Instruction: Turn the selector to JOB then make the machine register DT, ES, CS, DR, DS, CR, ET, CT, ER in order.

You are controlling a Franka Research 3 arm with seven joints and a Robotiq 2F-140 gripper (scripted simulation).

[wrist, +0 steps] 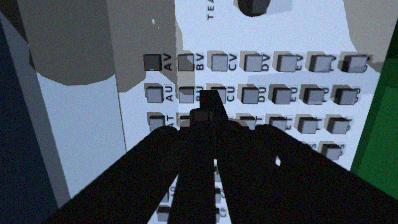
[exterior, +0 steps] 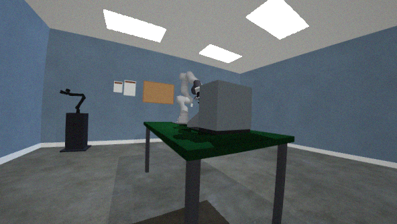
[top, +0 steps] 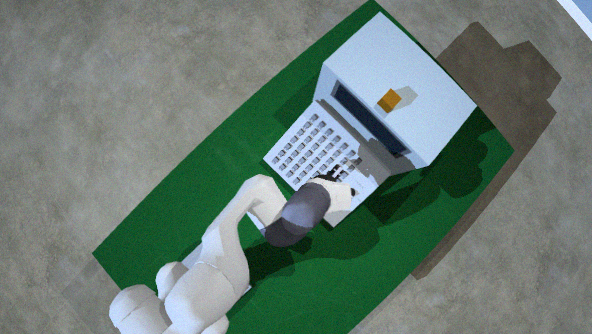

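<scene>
Now: hand 100 mm to the right of the key, 100 mm above it and 40 mm past it. From my hand the other things lie so: round selector knob: 90 mm to the right, 70 mm below; sloping keyboard: 120 mm below, 20 mm to the left, 20 mm ahead.
</scene>
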